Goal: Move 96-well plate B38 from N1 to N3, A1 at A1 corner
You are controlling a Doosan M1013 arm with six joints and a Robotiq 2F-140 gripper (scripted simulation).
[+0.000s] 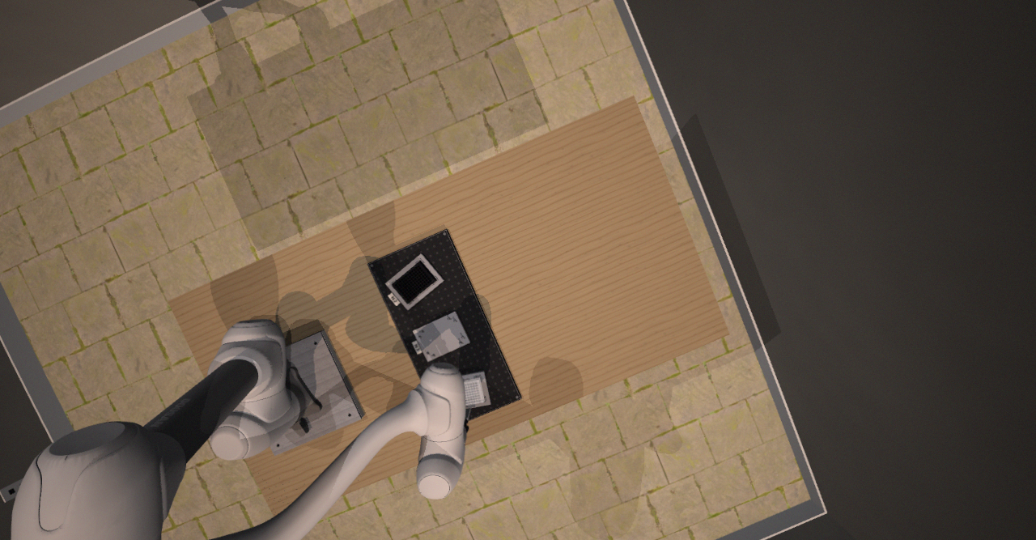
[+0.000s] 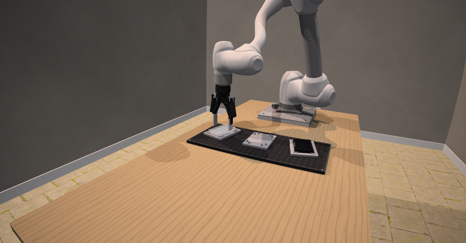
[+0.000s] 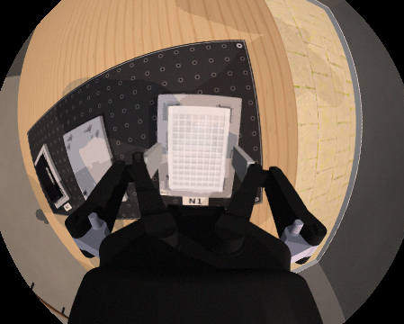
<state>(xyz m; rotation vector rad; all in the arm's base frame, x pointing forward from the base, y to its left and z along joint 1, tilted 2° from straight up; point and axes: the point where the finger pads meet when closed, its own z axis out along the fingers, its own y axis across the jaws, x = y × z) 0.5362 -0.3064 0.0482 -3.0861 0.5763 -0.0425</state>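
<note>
Now: the white 96-well plate B38 4 cm below my hand. The rest, counted from my hand: landing nest N3 (4 cm ahead, 21 cm to the left, 5 cm below); N1 label (9 cm behind, 4 cm to the left, 5 cm below); plate nest N1 (5 cm below).
</note>
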